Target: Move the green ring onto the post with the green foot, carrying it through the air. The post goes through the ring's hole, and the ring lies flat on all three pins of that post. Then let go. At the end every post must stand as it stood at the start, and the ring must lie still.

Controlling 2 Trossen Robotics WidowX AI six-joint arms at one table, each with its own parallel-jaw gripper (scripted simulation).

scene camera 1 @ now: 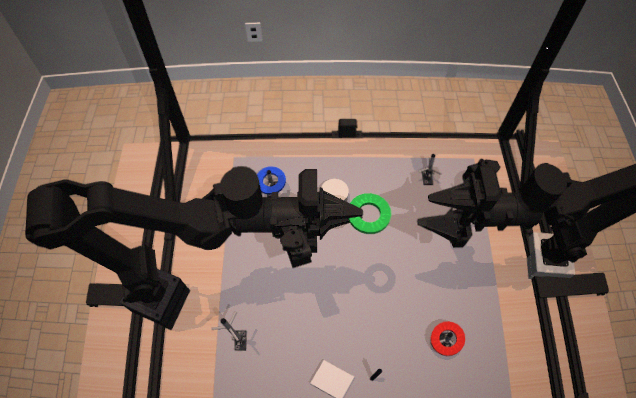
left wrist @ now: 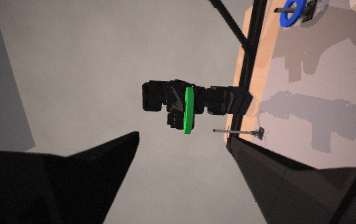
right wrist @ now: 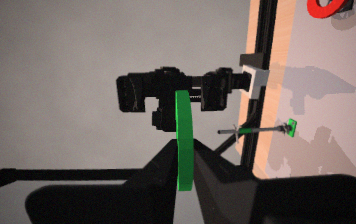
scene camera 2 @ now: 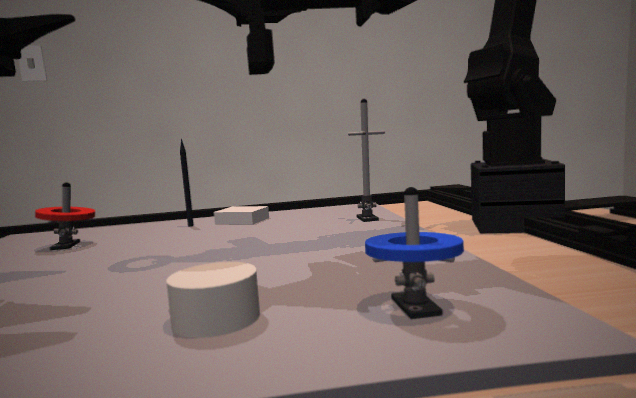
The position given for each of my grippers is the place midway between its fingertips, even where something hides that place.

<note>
I see my left gripper (scene camera 1: 422,210), my right gripper (scene camera 1: 362,213), a green ring (scene camera 1: 360,225) and a blue ring (scene camera 2: 443,246).
The green ring is seen too in the right wrist view (right wrist: 184,128). My left gripper is seen too in the left wrist view (left wrist: 185,138) and in the right wrist view (right wrist: 172,106). My right gripper also shows in the left wrist view (left wrist: 187,109) and in the right wrist view (right wrist: 183,145). Scene camera 2 misses the green ring: it is out of frame. The right wrist view does not show the blue ring: it is out of frame.
</note>
